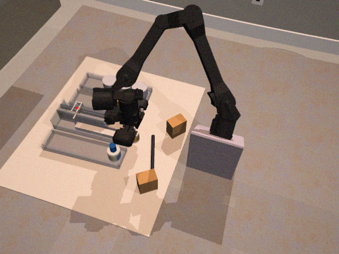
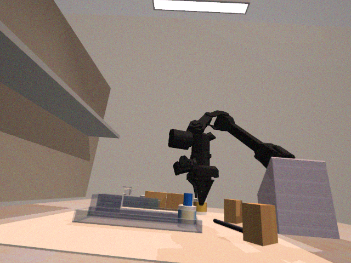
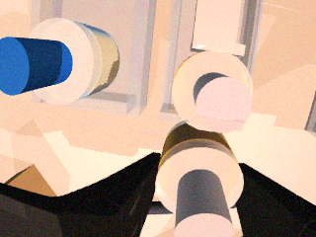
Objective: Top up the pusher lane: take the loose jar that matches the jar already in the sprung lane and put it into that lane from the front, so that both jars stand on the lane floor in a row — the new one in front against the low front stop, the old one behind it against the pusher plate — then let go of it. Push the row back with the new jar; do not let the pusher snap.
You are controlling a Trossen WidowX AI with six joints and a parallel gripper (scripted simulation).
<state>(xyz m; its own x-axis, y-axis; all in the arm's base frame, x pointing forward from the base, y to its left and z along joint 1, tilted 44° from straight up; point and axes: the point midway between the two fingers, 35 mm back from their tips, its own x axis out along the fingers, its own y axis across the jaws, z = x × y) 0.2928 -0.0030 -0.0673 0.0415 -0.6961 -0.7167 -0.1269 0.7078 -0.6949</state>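
My gripper tip is now 30 mm short of the blue-lidded jar and 80 mm to the right of it. Also, from my gripper tip: black rod (80 mm behind, 10 mm to the left, 40 mm below).
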